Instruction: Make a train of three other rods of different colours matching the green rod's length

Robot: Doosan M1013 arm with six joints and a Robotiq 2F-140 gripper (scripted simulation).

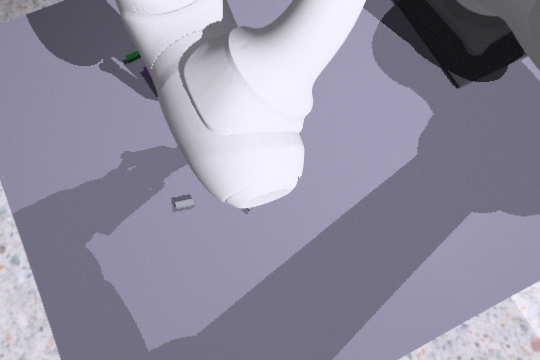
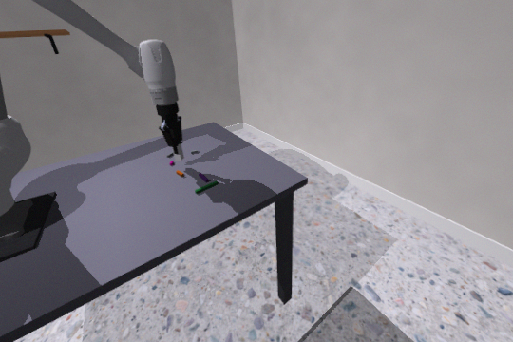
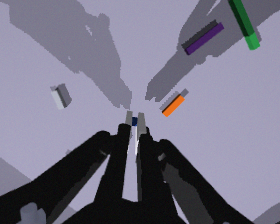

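Right now my hand is 6 cm above the magenta rod, 5 cm to the right of it and 2 cm past it. From my hand the other things lie so: orange rod (6 cm to the right, 6 cm below, 3 cm behind); blue rod (3 cm below); purple rod (15 cm to the right, 6 cm below, 3 cm ahead).
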